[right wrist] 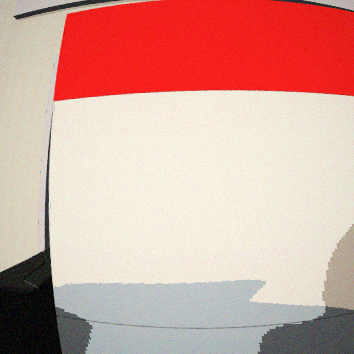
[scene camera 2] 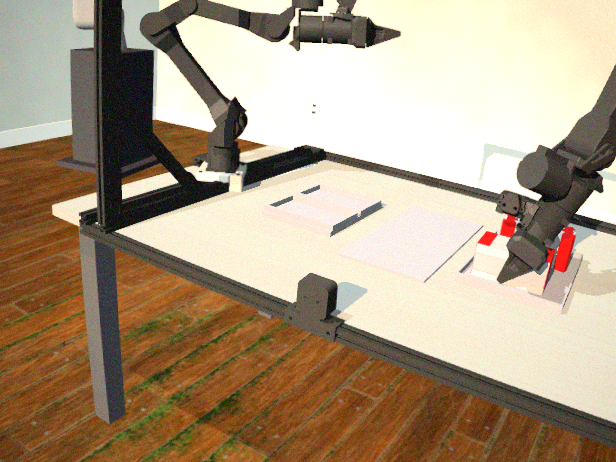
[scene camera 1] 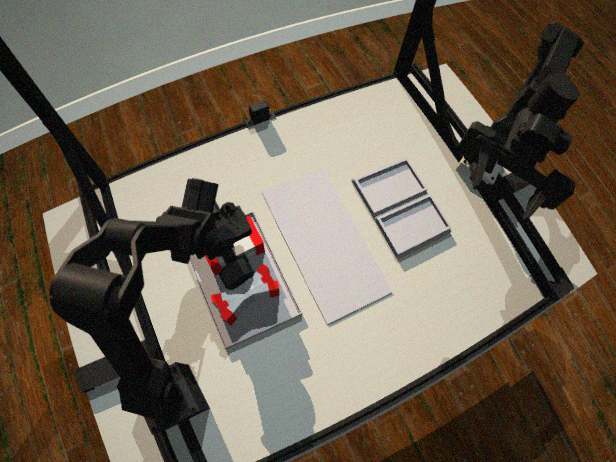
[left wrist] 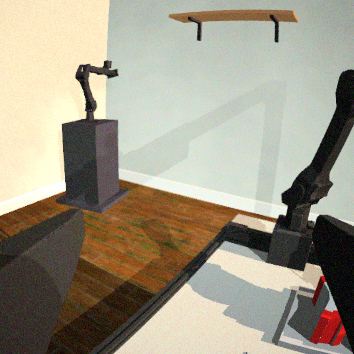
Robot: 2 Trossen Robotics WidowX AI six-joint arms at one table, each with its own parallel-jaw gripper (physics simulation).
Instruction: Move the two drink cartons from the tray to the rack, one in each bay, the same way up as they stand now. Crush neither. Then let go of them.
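Two white drink cartons with red ends lie flat in the grey tray at the left of the table. My right gripper is down in the tray, its fingers closed on the sides of the rear carton, which fills the right wrist view. The other carton lies just in front of it, partly in shadow. The two-bay rack stands empty at the right. My left gripper is open and empty, high above the far right table edge.
A flat pale mat lies between the tray and the rack. A small dark camera block sits on the table's edge. Black frame posts stand at the table corners.
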